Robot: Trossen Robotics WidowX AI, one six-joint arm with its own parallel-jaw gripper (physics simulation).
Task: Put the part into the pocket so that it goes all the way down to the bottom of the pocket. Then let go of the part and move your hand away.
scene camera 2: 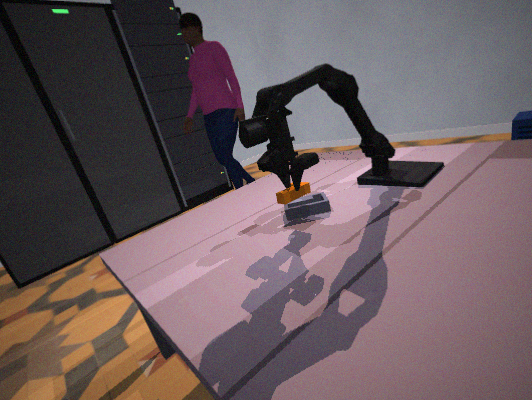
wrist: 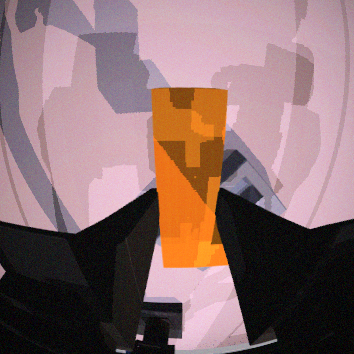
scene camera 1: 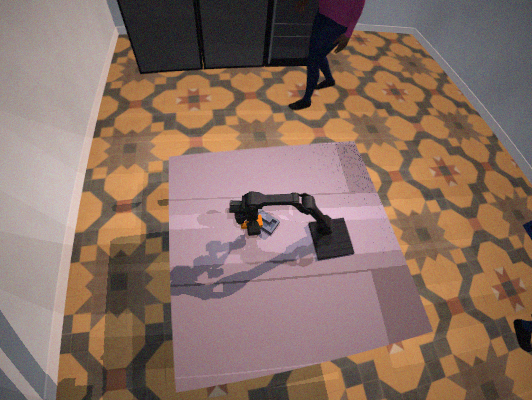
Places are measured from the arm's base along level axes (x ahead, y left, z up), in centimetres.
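Where they show: gripper, fingertip midpoint: (scene camera 2: pixel 293 190) (wrist: pixel 186 195) (scene camera 1: pixel 251 223); arm's base, link origin: (scene camera 2: pixel 380 172) (wrist: pixel 157 321) (scene camera 1: pixel 322 229).
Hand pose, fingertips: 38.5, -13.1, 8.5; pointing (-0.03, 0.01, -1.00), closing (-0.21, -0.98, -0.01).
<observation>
Each offset is from my fingertips to the top centre of the thing, as dx, dy, dz. Level surfaces: height alone.
The orange part @(-0.3, -1.5, +1.2) (scene camera 1: pixel 259 220) (scene camera 2: pixel 286 196) (wrist: pixel 187 210) is a long rectangular bar. My gripper (scene camera 1: pixel 248 223) (scene camera 2: pixel 293 188) (wrist: pixel 186 195) is shut on it, with one finger on each long side. The grey block with the pocket @(-9.3, -2.7, -7.2) (scene camera 1: pixel 267 230) (scene camera 2: pixel 308 213) (wrist: pixel 272 198) lies on the table. In scene camera 2 the part is above the block's far left edge, outside the pocket. In the wrist view the part covers much of the block, whose visible corner sticks out to the right, turned at an angle to the part. The exact height between them is hard to tell.
The arm's black base plate (scene camera 1: pixel 337 242) (scene camera 2: pixel 400 175) stands on the pink table @(dz -10.8) (scene camera 1: pixel 280 320) (scene camera 2: pixel 425 300), to the right of the block in both scene views. Arm shadows fall across the table. A person (scene camera 1: pixel 320 42) (scene camera 2: pixel 215 75) stands beyond the table near dark cabinets (scene camera 1: pixel 167 35) (scene camera 2: pixel 65 115).
</observation>
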